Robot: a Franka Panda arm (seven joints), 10 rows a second.
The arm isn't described. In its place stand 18 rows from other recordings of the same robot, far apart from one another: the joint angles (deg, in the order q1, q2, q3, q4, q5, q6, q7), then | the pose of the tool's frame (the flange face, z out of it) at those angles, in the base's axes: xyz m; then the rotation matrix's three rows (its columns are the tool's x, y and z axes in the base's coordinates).
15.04 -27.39 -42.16 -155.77 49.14 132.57 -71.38 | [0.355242 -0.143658 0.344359], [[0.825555 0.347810 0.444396], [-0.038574 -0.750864 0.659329], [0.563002 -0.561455 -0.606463]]
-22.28 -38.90 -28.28 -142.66 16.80 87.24 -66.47 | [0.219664 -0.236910 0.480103], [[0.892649 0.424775 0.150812], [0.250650 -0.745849 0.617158], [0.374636 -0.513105 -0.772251]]
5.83 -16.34 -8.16 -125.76 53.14 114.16 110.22 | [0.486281 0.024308 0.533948], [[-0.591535 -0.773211 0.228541], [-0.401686 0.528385 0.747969], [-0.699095 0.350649 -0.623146]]
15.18 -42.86 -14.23 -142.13 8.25 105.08 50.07 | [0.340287 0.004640 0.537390], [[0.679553 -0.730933 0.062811], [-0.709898 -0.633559 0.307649], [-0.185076 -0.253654 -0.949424]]
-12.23 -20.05 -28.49 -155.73 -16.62 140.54 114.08 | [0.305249 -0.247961 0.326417], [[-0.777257 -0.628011 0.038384], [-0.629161 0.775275 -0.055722], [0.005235 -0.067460 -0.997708]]
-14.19 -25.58 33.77 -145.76 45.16 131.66 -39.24 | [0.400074 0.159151 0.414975], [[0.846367 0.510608 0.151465], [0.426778 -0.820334 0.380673], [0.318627 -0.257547 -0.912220]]
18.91 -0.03 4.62 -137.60 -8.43 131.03 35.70 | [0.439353 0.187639 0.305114], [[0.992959 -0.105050 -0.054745], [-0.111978 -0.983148 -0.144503], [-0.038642 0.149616 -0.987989]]
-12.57 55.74 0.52 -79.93 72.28 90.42 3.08 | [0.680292 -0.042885 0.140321], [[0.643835 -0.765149 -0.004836], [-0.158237 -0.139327 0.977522], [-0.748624 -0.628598 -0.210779]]
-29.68 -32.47 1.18 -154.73 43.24 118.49 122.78 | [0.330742 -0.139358 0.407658], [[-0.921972 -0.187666 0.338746], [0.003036 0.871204 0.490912], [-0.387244 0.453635 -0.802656]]
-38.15 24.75 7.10 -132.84 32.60 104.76 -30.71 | [0.377342 -0.169612 0.135707], [[0.812628 -0.517233 -0.268526], [-0.099401 -0.577026 0.810654], [-0.574244 -0.632068 -0.520321]]
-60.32 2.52 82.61 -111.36 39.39 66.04 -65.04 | [0.403113 0.250035 0.477322], [[0.180824 0.545010 -0.818698], [0.935323 0.162086 0.314484], [0.304096 -0.822613 -0.480451]]
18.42 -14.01 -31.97 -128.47 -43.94 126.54 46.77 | [0.483394 -0.152638 0.475759], [[0.761895 -0.625651 0.167560], [-0.480262 -0.719284 -0.501975], [0.434584 0.301980 -0.848496]]
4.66 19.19 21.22 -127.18 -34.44 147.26 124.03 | [0.492985 0.250632 0.236573], [[0.313159 -0.931671 0.184175], [-0.932622 -0.338302 -0.125571], [0.179298 -0.132442 -0.974839]]
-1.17 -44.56 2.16 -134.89 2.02 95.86 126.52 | [0.319450 0.012509 0.598070], [[-0.587338 -0.803633 0.095959], [-0.806791 0.590763 0.009364], [-0.064214 -0.071919 -0.995341]]
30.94 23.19 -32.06 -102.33 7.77 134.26 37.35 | [0.662139 0.023559 0.378755], [[0.742317 -0.635327 0.212896], [-0.629113 -0.770205 -0.104888], [0.230612 -0.056076 -0.971429]]
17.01 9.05 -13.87 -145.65 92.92 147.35 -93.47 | [0.429051 0.003301 0.198103], [[0.885085 0.297428 0.357997], [0.068576 -0.844115 0.531759], [0.460350 -0.446101 -0.767510]]
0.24 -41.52 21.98 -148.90 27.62 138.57 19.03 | [0.350151 0.160496 0.522119], [[0.873906 -0.158106 0.459664], [-0.295202 -0.923898 0.243451], [0.386191 -0.348447 -0.854073]]
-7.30 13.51 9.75 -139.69 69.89 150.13 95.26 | [0.470198 0.001647 0.197849], [[-0.868085 -0.444181 0.221657], [-0.285153 0.811677 0.509772], [-0.406345 0.379319 -0.831264]]
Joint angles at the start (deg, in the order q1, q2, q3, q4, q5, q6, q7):
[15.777, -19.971, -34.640, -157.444, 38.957, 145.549, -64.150]
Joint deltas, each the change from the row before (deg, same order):
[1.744, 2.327, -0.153, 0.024, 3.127, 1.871, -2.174]
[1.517, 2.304, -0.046, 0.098, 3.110, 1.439, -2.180]
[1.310, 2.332, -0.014, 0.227, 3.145, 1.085, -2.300]
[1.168, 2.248, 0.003, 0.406, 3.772, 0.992, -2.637]
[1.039, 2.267, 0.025, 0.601, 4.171, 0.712, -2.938]
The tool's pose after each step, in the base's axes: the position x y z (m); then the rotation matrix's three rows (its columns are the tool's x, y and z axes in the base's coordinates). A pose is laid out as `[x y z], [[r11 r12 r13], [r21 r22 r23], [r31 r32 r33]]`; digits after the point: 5 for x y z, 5 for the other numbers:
[0.37426 -0.11295 0.30015], [[0.89402 0.30794 0.32543], [0.14471 -0.88590 0.44073], [0.42401 -0.34693 -0.83657]]
[0.37646 -0.10753 0.28872], [[0.89651 0.30678 0.31962], [0.14996 -0.88900 0.43265], [0.41687 -0.33995 -0.84300]]
[0.37815 -0.10307 0.27764], [[0.89921 0.30587 0.31282], [0.15543 -0.89170 0.42510], [0.40897 -0.33364 -0.84937]]
[0.37997 -0.09988 0.26791], [[0.90040 0.30138 0.31377], [0.15414 -0.89541 0.41772], [0.40684 -0.32775 -0.85268]]
[0.38205 -0.09734 0.25889], [[0.90058 0.29629 0.31808], [0.15032 -0.89885 0.41166], [0.40788 -0.32292 -0.85402]]

